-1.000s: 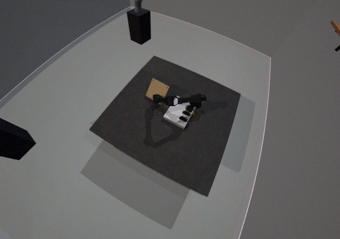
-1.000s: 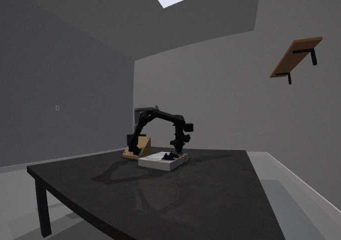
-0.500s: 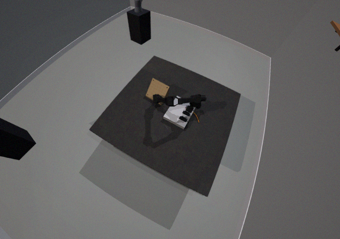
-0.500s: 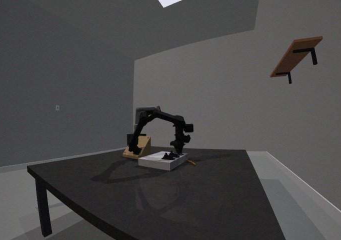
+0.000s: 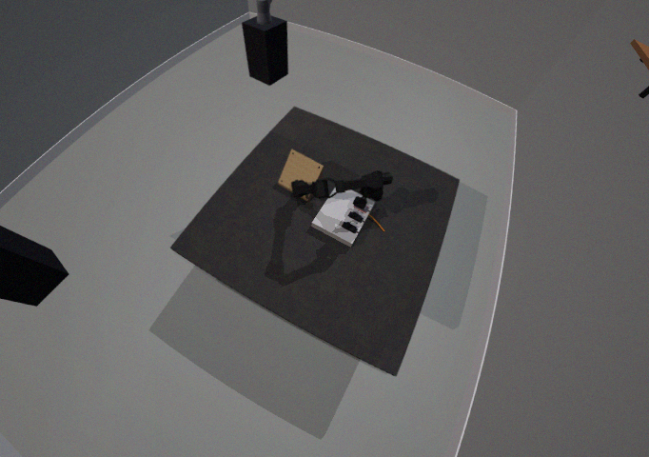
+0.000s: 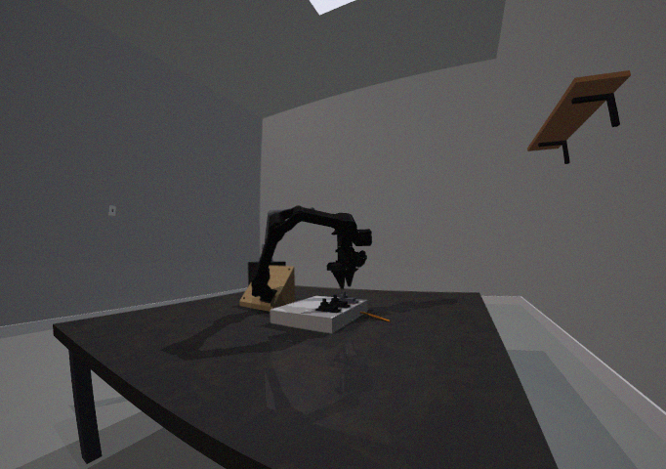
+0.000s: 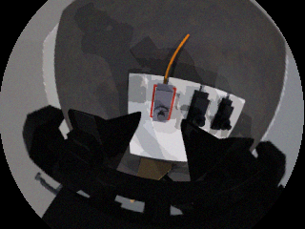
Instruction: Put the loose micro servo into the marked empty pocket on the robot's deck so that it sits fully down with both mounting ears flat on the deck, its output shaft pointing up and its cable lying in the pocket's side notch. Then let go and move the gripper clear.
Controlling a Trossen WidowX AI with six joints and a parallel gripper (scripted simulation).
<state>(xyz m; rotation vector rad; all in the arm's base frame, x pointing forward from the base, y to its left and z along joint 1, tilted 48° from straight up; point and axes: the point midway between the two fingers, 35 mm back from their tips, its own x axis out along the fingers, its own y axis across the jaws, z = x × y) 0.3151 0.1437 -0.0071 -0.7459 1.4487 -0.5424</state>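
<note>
Right now the white deck is 90 mm to the right of my gripper tip, 90 mm behind it and 80 mm below it.
</note>
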